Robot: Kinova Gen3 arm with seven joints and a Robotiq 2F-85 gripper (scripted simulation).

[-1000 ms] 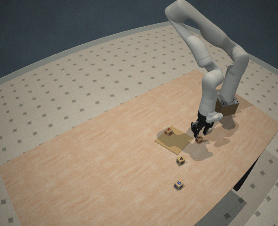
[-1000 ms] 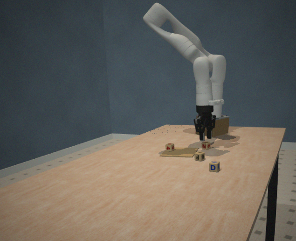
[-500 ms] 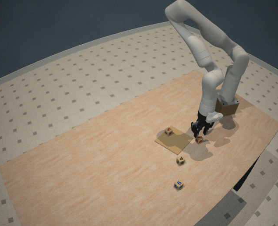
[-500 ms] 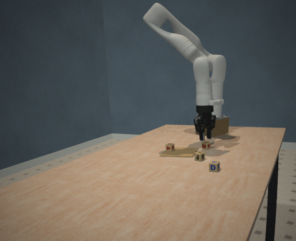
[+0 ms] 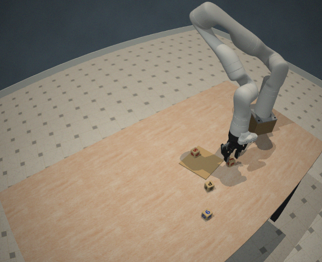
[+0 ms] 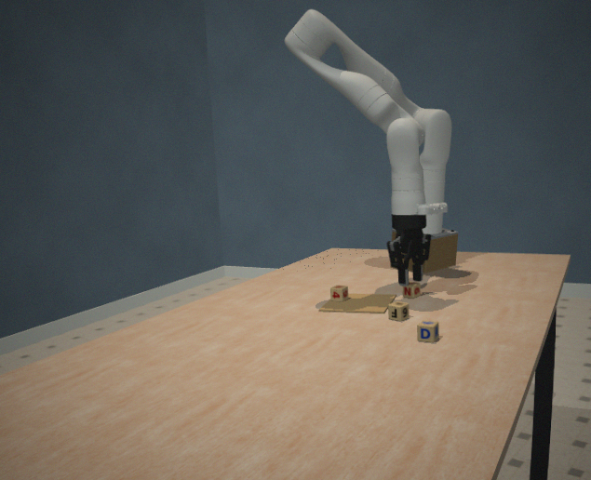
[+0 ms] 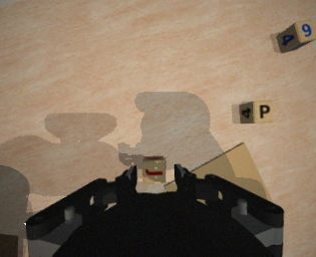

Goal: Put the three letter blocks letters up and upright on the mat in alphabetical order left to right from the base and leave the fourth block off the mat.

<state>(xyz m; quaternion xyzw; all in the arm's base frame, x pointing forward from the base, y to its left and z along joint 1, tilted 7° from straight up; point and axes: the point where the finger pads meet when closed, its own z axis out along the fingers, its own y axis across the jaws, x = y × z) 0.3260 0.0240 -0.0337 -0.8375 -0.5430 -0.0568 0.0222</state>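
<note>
Right now the tan mat is 7 cm ahead of my hand, 10 cm to the right of it and 5 cm below it.
</note>
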